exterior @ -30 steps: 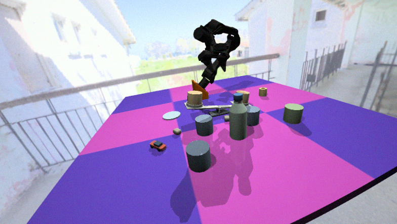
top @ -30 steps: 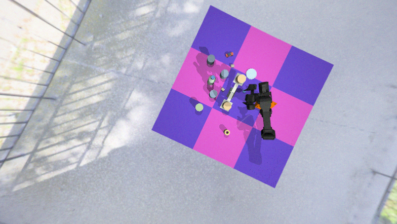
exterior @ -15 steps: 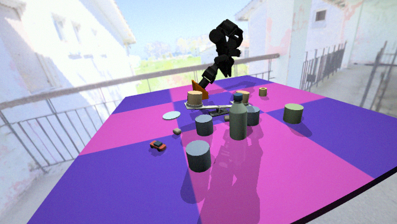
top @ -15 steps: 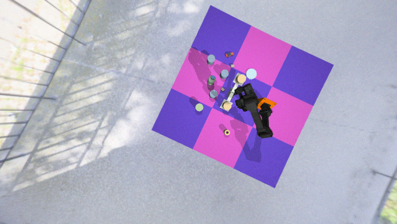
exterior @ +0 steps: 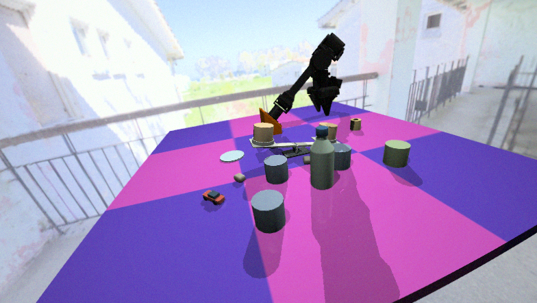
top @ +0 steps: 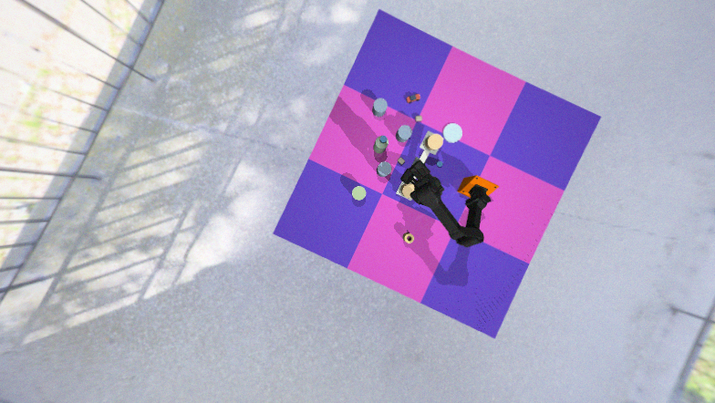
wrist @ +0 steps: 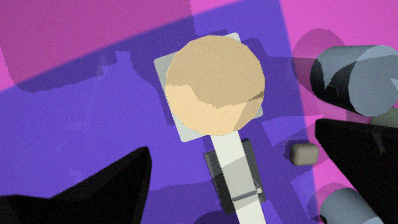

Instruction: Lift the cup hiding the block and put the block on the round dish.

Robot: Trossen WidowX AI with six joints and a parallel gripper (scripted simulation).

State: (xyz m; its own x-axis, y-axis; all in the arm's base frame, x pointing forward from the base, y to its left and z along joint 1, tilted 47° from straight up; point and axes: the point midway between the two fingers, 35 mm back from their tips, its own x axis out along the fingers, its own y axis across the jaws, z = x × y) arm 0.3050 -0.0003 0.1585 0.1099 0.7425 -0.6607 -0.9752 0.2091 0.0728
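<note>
Right now the teal block is 10 mm to the left of my gripper tip and 100 mm below it. From my gripper tip the other things lie so: tan ring (100 mm behind, 240 mm to the left, 110 mm below); tan cup (260 mm to the right, 20 mm below); grey-green bottle (230 mm ahead, 140 mm to the right, 20 mm below).
</note>
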